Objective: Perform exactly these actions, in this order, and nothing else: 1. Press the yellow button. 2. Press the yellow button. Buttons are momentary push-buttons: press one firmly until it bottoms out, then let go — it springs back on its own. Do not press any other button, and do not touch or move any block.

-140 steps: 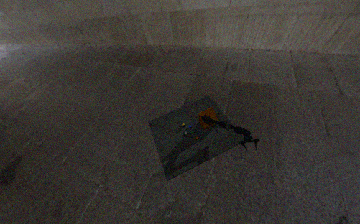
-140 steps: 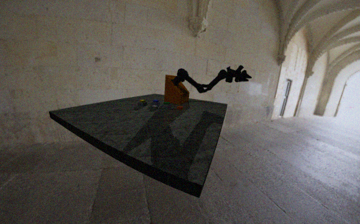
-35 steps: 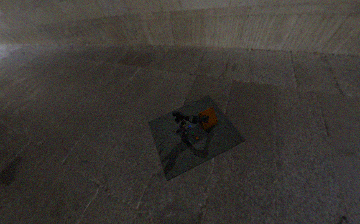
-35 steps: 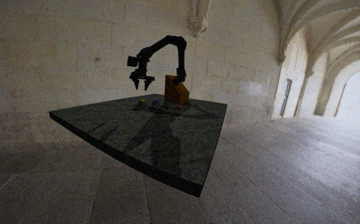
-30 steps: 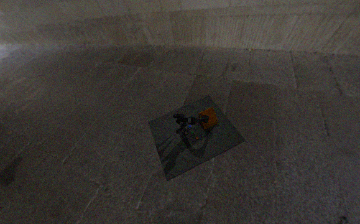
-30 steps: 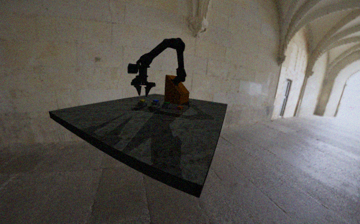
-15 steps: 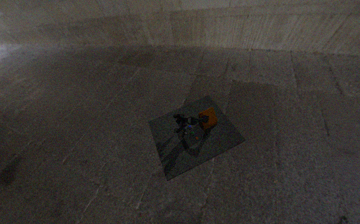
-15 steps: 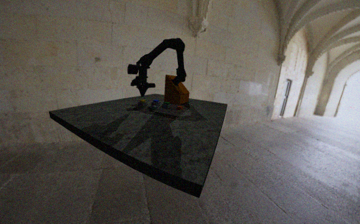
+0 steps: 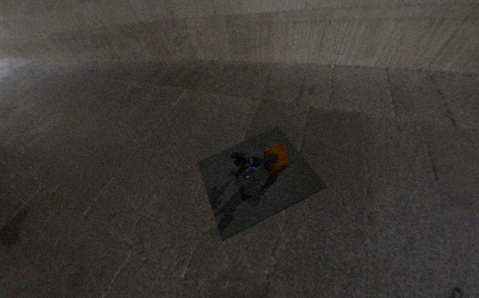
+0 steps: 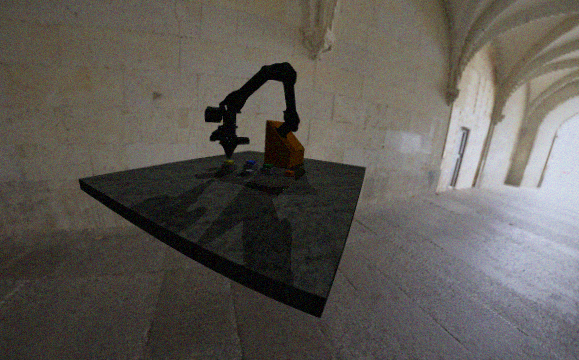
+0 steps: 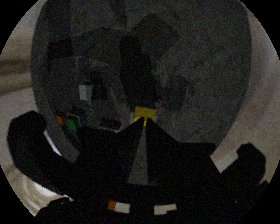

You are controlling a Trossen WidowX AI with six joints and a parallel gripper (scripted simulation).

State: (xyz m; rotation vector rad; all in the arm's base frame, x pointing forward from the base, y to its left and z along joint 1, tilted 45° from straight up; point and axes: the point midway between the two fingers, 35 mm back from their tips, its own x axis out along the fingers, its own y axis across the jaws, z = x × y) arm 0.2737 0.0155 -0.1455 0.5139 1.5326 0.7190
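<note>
The yellow button lies 20 mm below my gripper tip. Round my gripper tip: blue button: 80 mm behind, 60 mm to the left, 20 mm below; then small orange block: 260 mm to the left, 100 mm behind, 40 mm below.
</note>
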